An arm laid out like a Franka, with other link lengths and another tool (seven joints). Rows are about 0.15 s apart.
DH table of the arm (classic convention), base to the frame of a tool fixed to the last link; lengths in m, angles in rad. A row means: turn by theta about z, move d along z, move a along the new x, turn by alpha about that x. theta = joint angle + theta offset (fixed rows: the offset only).
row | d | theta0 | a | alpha
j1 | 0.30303 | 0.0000 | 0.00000 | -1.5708
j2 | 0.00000 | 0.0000 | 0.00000 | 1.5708
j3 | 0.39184 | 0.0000 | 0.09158 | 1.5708
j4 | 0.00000 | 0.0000 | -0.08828 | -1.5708
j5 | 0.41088 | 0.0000 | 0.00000 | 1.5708
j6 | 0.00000 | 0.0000 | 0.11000 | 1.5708
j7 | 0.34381 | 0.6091 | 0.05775 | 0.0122
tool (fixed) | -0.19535 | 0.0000 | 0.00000 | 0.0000
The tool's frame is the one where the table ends.
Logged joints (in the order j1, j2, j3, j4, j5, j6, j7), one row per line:
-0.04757 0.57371 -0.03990 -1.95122 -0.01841 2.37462 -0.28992
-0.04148 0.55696 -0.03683 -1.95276 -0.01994 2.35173 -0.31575
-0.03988 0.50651 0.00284 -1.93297 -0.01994 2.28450 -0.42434
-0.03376 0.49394 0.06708 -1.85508 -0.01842 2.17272 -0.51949
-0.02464 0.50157 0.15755 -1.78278 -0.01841 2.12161 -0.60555
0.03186 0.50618 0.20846 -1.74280 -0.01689 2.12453 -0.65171
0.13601 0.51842 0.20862 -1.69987 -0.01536 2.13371 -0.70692
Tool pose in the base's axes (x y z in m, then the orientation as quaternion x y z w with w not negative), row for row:
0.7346 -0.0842 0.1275 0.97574 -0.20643 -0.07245 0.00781
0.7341 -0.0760 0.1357 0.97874 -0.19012 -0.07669 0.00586
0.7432 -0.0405 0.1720 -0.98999 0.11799 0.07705 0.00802
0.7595 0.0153 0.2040 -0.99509 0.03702 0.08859 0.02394
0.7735 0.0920 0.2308 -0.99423 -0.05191 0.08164 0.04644
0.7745 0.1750 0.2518 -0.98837 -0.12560 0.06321 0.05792
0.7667 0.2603 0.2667 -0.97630 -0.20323 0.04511 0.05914
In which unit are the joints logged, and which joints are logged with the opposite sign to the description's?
The joints are logged in radians. Opposite sign: j5.
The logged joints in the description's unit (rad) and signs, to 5 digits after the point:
-0.04757 0.57371 -0.03990 -1.95122 0.01841 2.37462 -0.28992
-0.04148 0.55696 -0.03683 -1.95276 0.01994 2.35173 -0.31575
-0.03988 0.50651 0.00284 -1.93297 0.01994 2.28450 -0.42434
-0.03376 0.49394 0.06708 -1.85508 0.01842 2.17272 -0.51949
-0.02464 0.50157 0.15755 -1.78278 0.01841 2.12161 -0.60555
0.03186 0.50618 0.20846 -1.74280 0.01689 2.12453 -0.65171
0.13601 0.51842 0.20862 -1.69987 0.01536 2.13371 -0.70692

